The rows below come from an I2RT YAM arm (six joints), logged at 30 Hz.
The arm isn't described. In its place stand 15 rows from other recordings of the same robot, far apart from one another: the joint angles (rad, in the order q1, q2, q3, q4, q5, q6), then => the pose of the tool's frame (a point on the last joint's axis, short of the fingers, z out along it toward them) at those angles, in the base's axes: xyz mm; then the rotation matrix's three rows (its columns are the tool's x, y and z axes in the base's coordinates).
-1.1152, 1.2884, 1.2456, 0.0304, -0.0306, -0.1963 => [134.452 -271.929 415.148], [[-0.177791 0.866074 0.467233], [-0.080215 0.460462 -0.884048], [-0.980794 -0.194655 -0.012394]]
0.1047, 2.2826, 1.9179, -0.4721, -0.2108, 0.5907 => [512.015 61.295 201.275], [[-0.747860 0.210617 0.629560], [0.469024 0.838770 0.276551], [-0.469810 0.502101 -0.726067]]
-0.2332, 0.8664, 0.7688, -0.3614, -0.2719, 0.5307 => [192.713 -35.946 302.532], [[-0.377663 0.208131 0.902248], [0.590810 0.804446 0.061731], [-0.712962 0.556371 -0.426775]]
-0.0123, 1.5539, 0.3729, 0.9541, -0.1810, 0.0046 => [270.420 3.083 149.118], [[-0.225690 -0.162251 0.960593], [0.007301 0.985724 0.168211], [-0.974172 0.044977 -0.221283]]
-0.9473, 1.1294, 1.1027, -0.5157, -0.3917, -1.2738 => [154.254 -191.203 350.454], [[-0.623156 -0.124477 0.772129], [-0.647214 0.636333 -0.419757], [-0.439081 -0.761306 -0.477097]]
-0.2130, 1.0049, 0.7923, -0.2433, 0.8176, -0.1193 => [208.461 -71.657 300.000], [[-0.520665 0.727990 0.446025], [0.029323 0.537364 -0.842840], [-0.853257 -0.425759 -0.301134]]
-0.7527, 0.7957, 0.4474, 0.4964, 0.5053, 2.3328 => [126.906 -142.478 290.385], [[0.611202 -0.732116 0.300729], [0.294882 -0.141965 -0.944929], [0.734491 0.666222 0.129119]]
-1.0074, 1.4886, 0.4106, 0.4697, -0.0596, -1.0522 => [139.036 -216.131 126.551], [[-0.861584 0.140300 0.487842], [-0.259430 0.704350 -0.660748], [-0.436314 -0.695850 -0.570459]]
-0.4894, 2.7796, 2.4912, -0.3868, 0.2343, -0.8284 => [528.887 -291.058 126.936], [[-0.827752 0.010755 0.560991], [-0.371163 0.739312 -0.561832], [-0.420790 -0.673277 -0.607975]]
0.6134, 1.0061, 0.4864, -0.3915, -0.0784, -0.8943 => [152.336 110.654 180.399], [[0.073551 -0.887726 0.454458], [-0.898912 0.138341 0.415716], [-0.431912 -0.439094 -0.787812]]
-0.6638, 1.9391, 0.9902, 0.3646, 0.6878, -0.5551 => [294.217 -258.833 139.630], [[-0.839942 0.530027 0.116481], [0.140029 0.419057 -0.897097], [-0.524298 -0.737199 -0.426203]]
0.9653, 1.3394, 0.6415, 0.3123, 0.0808, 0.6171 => [165.812 234.484 217.819], [[-0.624202 -0.509788 0.592020], [0.111660 0.691781 0.713422], [-0.773243 0.511424 -0.374888]]
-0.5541, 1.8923, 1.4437, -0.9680, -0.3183, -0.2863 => [317.747 -183.508 205.248], [[-0.935670 0.202895 0.288714], [0.263542 0.945877 0.189372], [-0.234665 0.253278 -0.938500]]
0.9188, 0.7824, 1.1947, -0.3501, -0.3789, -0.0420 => [74.516 119.318 459.420], [[0.078097 -0.960074 0.268624], [0.038017 0.272119 0.961512], [-0.996221 -0.064879 0.057751]]
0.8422, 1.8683, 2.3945, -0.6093, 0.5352, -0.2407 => [268.802 273.946 532.154], [[0.018646 -0.307801 0.951268], [-0.287069 0.909725 0.299986], [-0.957728 -0.278673 -0.071398]]
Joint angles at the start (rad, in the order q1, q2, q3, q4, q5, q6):
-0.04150 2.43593 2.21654 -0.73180 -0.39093 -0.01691
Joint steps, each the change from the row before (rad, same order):
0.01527 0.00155 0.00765 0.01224 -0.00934 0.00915
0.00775 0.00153 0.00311 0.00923 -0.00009 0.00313
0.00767 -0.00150 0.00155 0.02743 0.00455 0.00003
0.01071 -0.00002 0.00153 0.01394 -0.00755 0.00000
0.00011 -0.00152 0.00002 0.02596 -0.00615 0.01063
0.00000 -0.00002 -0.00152 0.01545 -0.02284 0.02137
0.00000 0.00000 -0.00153 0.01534 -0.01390 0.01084
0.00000 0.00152 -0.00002 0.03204 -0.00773 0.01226
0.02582 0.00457 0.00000 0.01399 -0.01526 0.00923
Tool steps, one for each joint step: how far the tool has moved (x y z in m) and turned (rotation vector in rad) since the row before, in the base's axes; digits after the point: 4 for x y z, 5 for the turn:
0.0018 0.0084 0.0025 0.01201 -0.01523 0.01393
0.0012 0.0041 0.0008 0.00159 -0.00963 0.00550
0.0023 0.0040 0.0030 -0.00401 -0.03041 0.00484
0.0011 0.0060 0.0015 0.00575 -0.01552 0.01550
0.0019 0.0003 0.0027 0.01102 -0.02330 -0.00330
0.0009 0.0007 0.0009 0.03003 -0.00522 0.00067
0.0010 0.0004 0.0008 0.01687 -0.00920 0.00218
0.0025 0.0002 0.0016 0.01322 -0.02517 -0.00261
0.0007 0.0147 -0.0012 0.01670 -0.00509 0.03076

